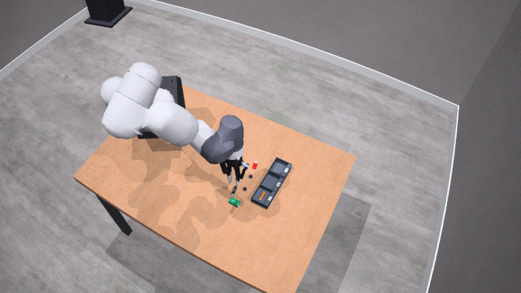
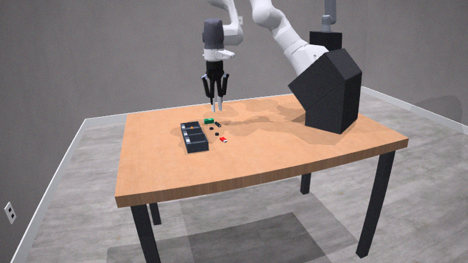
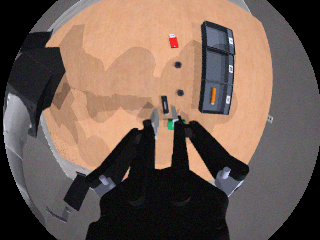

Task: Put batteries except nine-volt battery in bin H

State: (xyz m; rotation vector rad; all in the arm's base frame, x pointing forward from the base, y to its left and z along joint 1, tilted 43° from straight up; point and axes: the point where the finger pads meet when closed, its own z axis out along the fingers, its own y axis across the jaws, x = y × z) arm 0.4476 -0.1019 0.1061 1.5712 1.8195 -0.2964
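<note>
The black cylindrical battery lies 10 cm below my hand. Round my hand: orange battery (13 cm ahead, 9 cm below, 1 cm to the left); then green flat board (10 cm below, 6 cm to the right, 3 cm ahead).
</note>
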